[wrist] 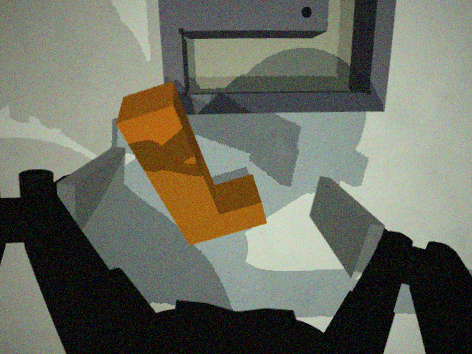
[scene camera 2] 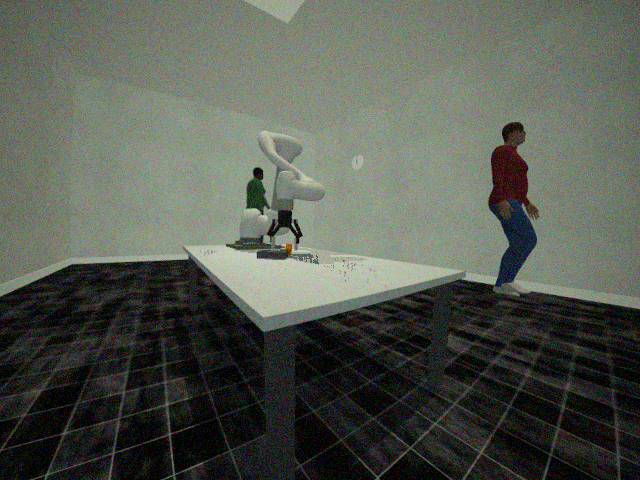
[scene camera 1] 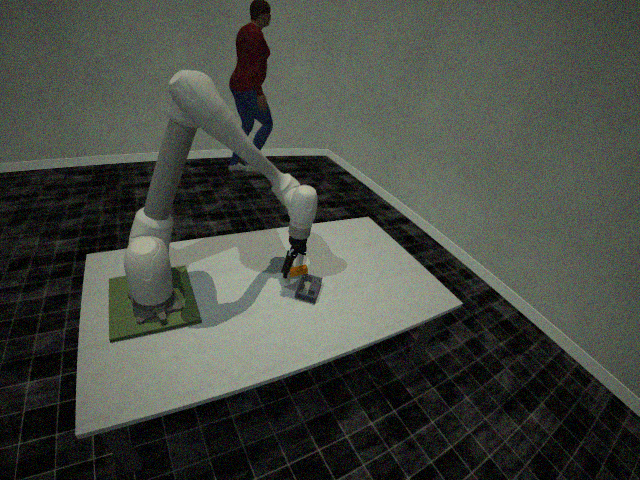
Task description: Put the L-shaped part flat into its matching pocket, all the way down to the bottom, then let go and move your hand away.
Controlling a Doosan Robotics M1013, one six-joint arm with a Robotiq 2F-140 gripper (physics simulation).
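Frame: origin at the arm's base, x right, y ahead, z up, level; millimetres.
Where they show: gripper, fingertip midpoint: (wrist: 222, 183) (scene camera 2: 284, 249) (scene camera 1: 292, 274); arm's base, link origin: (scene camera 2: 250, 244) (scene camera 1: 155, 301).
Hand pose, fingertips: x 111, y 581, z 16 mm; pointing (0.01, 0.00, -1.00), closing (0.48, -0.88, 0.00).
Observation:
Each offset is from my fingertips to the top centre of the thing. "spot": to the spot under its first point. Level surfaces: height alone.
The orange L-shaped part @[dx +1, dy +16, dz +36 mm] (scene camera 1: 298, 270) (scene camera 2: 288, 248) (wrist: 175, 175) lies outside the pocket. In the wrist view its long arm slants up-left to the fixture's lower left corner and its short arm points right; whether it rests on that corner is unclear. The grey fixture @[dx +94, dy +29, dz +1 mm] (scene camera 1: 306, 298) (scene camera 2: 271, 254) (wrist: 250, 15) has an L-shaped pocket @[spot: dx +82, dy +25, dz -31 mm] (wrist: 265, 60), partly cut off at the top of the wrist view, with no part in the visible stretch. My gripper (scene camera 1: 293, 270) (scene camera 2: 284, 244) (wrist: 222, 183) is wide open, its fingers low on either side of the orange part and gripping nothing.
The white table @[dz -36 mm] (scene camera 1: 232, 361) (scene camera 2: 330, 294) carries the arm's green base plate (scene camera 1: 118, 320). A person in red (scene camera 1: 251, 62) (scene camera 2: 509, 178) stands beyond the table, and a person in green (scene camera 2: 255, 195) stands behind the arm. Arm shadows cross the table.

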